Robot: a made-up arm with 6 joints. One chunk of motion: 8 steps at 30 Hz.
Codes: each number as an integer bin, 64 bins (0 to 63) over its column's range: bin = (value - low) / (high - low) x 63, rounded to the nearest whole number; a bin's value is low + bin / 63 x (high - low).
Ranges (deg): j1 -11..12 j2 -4..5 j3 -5..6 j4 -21..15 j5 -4..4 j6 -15..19
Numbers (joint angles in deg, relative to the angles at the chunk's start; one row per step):
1: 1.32 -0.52 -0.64 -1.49 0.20 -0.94
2: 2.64 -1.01 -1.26 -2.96 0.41 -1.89
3: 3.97 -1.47 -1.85 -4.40 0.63 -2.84
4: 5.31 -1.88 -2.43 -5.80 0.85 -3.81
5: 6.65 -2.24 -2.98 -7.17 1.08 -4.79
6: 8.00 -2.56 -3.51 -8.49 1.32 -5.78
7: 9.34 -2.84 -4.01 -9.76 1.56 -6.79
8: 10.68 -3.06 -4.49 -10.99 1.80 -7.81
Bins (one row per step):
1: 34 24 25 34 33 26
2: 37 21 21 32 35 24
3: 41 18 18 29 36 23
4: 45 15 15 27 38 21
5: 48 12 12 24 40 19
6: 52 10 9 22 42 17
7: 56 8 6 20 44 15
8: 59 7 3 18 46 13

